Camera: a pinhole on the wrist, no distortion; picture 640 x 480 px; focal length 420.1 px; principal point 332.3 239.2 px. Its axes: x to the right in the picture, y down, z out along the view. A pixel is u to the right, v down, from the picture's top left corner.
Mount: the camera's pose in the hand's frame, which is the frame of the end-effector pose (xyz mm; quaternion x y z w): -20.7 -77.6 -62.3 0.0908 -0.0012 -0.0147 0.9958
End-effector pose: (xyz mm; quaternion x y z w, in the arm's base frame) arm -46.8 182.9 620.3 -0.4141 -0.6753 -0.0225 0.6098
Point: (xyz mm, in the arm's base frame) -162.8 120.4 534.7
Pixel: 48.3 335.8
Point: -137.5 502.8 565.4
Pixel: outside the picture
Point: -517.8 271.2 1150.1
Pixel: outside the picture
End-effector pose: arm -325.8 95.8 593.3 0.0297 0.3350 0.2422 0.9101
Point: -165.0 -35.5 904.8
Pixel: 205.0 270.7
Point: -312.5 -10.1 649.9
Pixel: 117.4 272.5
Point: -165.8 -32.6 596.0
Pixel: 504.9 58.4
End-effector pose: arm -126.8 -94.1 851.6 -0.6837 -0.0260 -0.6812 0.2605
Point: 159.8 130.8 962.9
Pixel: 407.6 277.8
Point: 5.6 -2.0 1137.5
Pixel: outside the picture
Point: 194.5 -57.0 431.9
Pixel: outside the picture
